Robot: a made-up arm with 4 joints.
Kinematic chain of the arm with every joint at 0, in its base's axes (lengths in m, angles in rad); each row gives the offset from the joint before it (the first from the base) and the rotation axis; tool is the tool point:
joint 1: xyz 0 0 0.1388 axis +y
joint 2: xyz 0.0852 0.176 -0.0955 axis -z
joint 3: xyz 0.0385 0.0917 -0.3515 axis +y
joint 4: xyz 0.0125 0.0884 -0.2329 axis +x
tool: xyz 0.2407 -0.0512 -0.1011
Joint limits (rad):
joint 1: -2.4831..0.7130
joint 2: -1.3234..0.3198
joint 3: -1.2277..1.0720
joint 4: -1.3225..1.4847
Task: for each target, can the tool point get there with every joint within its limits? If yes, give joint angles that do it. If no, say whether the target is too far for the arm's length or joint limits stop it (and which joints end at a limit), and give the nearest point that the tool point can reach.
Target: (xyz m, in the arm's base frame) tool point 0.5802 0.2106 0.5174
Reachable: yes | joints -1.3178 0.1078 -0.7951 -0.6084
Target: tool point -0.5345 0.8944 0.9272
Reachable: no: too far | nearest point -0.1373 0.5111 0.7257 | short by 0.588 m
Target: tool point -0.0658 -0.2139 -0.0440
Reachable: no: joint limits stop it (at a limit: joint 1, joint 2, joint 3, joint 4) | nearest point 0.1283 0.1415 -0.3404 | short by 0.502 m
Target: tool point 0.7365 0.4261 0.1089
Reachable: yes | joints -1.2936 -0.9791 0.1392 -1.0685
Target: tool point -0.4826 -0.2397 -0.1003
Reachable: no: joint limits stop it (at a limit: joint 1, joint 2, joint 3) | nearest point -0.6416 0.0804 -0.4103 | short by 0.473 m
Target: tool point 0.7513 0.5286 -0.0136
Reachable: yes | joints -1.2130 -1.0674 -0.1053 0.1001
